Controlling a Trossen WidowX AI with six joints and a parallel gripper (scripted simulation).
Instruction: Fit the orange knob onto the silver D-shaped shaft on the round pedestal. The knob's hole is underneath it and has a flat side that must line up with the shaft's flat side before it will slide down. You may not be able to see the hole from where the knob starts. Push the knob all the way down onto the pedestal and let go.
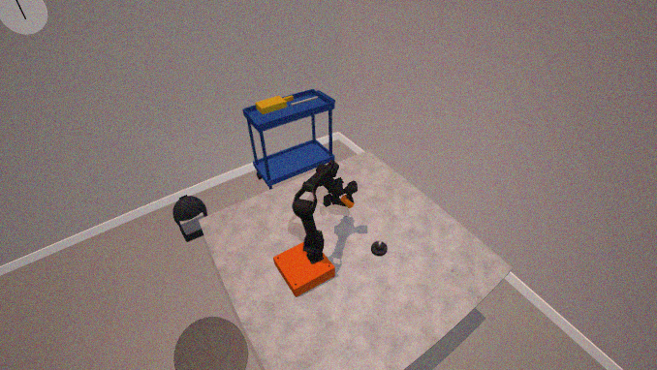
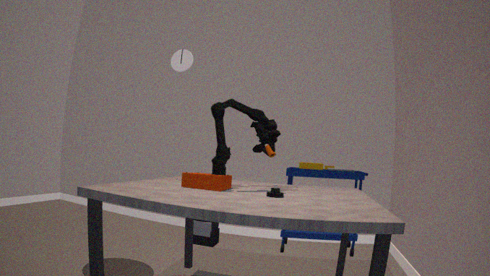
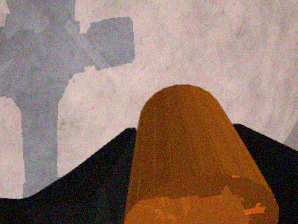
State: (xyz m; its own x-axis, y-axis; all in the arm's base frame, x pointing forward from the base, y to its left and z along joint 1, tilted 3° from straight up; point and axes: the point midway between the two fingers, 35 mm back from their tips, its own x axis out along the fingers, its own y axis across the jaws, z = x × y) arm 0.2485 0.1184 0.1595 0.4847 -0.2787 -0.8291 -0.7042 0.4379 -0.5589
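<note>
Right now my gripper tip is 30 mm below the orange knob, 20 mm past it and 10 mm to the right of it. The rest, counted from my gripper tip: pedestal: 190 mm to the right, 180 mm below, 70 mm ahead.
</note>
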